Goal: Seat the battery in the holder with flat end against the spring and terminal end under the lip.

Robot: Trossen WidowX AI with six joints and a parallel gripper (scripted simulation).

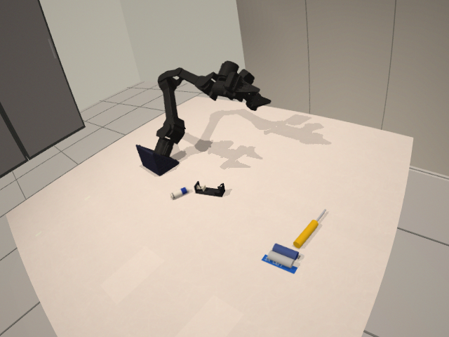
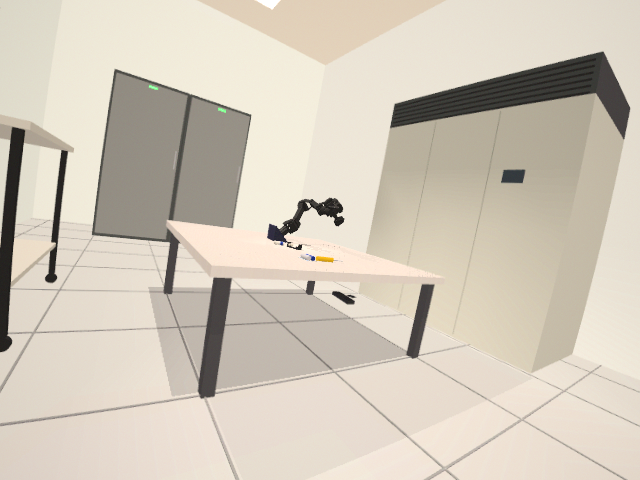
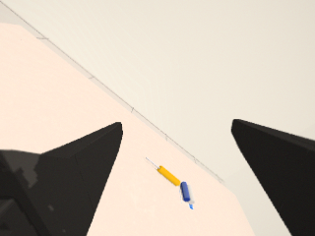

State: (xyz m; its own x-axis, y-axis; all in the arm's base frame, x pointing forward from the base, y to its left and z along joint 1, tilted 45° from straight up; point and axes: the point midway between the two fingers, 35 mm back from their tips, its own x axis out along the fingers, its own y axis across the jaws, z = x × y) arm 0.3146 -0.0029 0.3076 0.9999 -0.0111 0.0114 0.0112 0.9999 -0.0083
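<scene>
The battery lies 15 cm behind my gripper tip, 30 cm to the right of it and 24 cm below it. The rest, counted from my gripper tip: yellow-handled screwdriver (27 cm ahead, 20 cm to the right, 24 cm below).
</scene>
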